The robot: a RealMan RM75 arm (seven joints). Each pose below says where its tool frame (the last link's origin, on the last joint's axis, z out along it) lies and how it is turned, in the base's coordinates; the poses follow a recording.
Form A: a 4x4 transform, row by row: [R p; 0 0 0 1], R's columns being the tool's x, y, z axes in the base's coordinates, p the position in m. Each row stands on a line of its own.
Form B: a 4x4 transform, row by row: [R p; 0 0 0 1], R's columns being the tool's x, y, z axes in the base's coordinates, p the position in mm. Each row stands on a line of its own. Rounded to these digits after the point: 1 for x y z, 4 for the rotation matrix.
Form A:
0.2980 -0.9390 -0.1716 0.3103
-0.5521 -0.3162 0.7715 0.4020
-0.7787 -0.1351 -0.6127 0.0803
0 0 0 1
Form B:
0.2980 -0.9390 -0.1716 310.3
-0.5521 -0.3162 0.7715 402.0
-0.7787 -0.1351 -0.6127 80.3
0 0 0 1

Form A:
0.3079 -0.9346 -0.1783 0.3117
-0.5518 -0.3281 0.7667 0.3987
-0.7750 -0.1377 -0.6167 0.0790
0 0 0 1
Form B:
0.3079 -0.9346 -0.1783 311.7
-0.5518 -0.3281 0.7667 398.7
-0.7750 -0.1377 -0.6167 79.0
0 0 0 1

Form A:
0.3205 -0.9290 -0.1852 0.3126
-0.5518 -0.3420 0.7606 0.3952
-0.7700 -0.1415 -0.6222 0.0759
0 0 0 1
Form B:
0.3205 -0.9290 -0.1852 312.6
-0.5518 -0.3420 0.7606 395.2
-0.7700 -0.1415 -0.6222 75.9
0 0 0 1

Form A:
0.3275 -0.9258 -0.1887 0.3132
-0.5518 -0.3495 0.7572 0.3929
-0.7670 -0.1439 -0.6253 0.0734
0 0 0 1
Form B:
0.3275 -0.9258 -0.1887 313.2
-0.5518 -0.3495 0.7572 392.9
-0.7670 -0.1439 -0.6253 73.4
0 0 0 1

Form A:
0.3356 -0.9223 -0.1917 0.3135
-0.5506 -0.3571 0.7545 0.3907
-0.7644 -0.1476 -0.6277 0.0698
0 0 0 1
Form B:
0.3356 -0.9223 -0.1917 313.5
-0.5506 -0.3571 0.7545 390.7
-0.7644 -0.1476 -0.6277 69.8
0 0 0 1

